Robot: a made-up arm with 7 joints.
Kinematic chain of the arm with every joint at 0, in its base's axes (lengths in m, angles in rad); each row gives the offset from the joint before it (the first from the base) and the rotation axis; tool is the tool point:
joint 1: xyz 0 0.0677 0 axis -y
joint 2: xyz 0 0.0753 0 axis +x
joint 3: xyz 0 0 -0.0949 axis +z
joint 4: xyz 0 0 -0.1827 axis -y
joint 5: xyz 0 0 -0.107 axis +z
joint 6: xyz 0 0 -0.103 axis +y
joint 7: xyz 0 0 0 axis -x
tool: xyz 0 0 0
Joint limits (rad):
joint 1: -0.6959..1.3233
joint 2: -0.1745..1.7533
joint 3: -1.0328..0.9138
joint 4: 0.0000..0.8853
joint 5: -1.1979..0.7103
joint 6: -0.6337..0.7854
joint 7: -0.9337..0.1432
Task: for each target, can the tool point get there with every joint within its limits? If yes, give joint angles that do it. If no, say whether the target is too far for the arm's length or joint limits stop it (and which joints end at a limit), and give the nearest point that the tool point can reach.
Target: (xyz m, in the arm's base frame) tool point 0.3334 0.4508 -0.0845
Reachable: yes | joints 1.0473 0.5503 0.7623 0.6629 -0.8550 0.1557 -0.4730
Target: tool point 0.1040 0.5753 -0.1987
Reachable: yes | joints 0.4018 1.1178 -0.5818 0.1026 0.1101 0.4961 -0.8413
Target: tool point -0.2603 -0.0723 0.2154
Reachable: no: joint limits stop it (at a limit: joint 1, joint 2, joint 3, joint 4) | nearest point -0.1797 -0.0658 -0.3451 | short by 0.566 m
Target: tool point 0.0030 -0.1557 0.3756
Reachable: no: joint limits stop it (at a limit: joint 1, joint 2, joint 4) | nearest point 0.4046 -0.0319 0.0256 | short by 0.547 m
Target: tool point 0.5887 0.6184 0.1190
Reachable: no: too far | nearest point 0.3603 0.4457 0.0185 | short by 0.304 m
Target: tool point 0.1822 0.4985 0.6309
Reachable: no: too far | nearest point 0.0622 0.5234 0.2155 | short by 0.433 m
